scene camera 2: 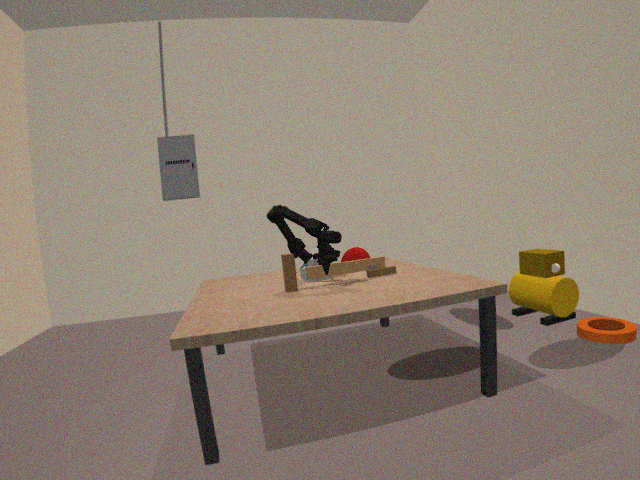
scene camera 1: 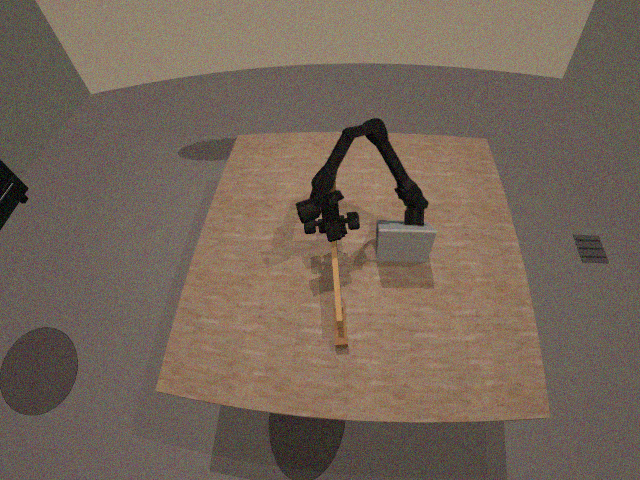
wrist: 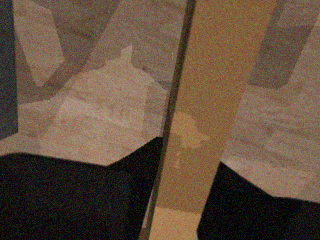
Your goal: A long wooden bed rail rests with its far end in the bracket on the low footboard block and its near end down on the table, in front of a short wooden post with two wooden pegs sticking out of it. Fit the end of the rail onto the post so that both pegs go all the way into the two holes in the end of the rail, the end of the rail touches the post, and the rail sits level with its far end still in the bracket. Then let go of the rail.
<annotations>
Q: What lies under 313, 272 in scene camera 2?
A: A wooden rail.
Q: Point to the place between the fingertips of my gripper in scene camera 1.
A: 333, 236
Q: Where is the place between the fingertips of my gripper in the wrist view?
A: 174, 145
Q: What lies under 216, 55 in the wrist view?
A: A wooden rail.
</annotations>
